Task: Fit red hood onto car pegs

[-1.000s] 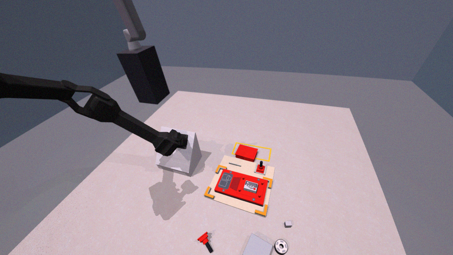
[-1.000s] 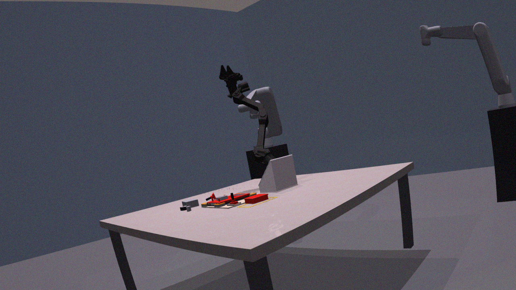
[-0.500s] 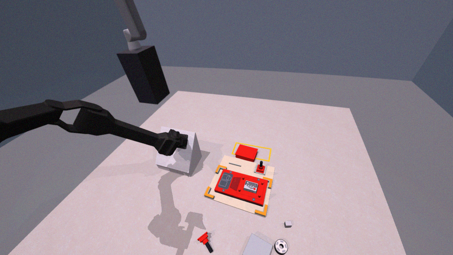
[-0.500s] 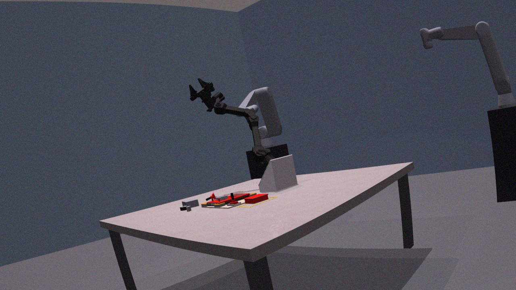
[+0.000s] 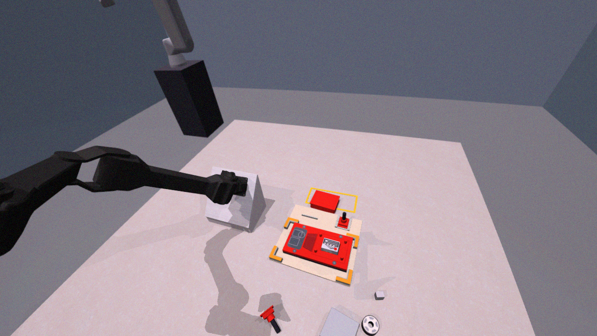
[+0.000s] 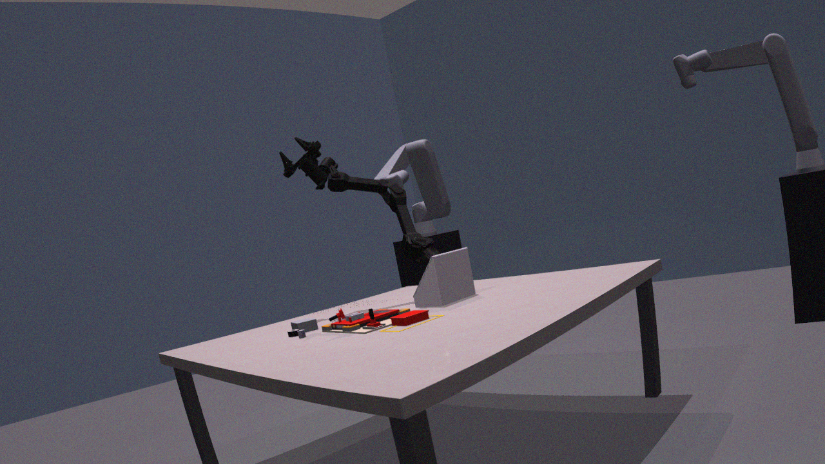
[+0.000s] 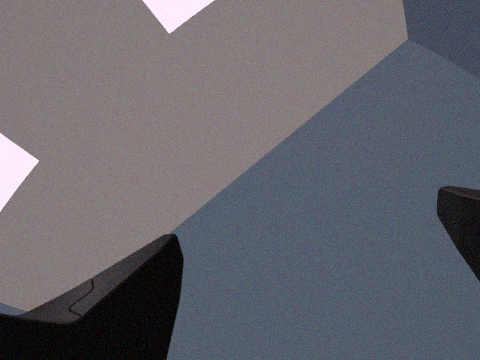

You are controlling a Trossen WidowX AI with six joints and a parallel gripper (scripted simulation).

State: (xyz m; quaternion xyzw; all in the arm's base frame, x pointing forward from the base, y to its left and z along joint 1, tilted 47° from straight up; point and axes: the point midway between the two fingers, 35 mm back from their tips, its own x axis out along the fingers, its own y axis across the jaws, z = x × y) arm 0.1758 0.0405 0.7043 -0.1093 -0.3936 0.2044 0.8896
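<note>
My gripper tip is 10 cm short of the hood, 59 cm to the right of it and 66 cm above it. The rest, counted from my gripper tip: white engine block 15 cm ahead, 41 cm to the left, 65 cm below.
</note>
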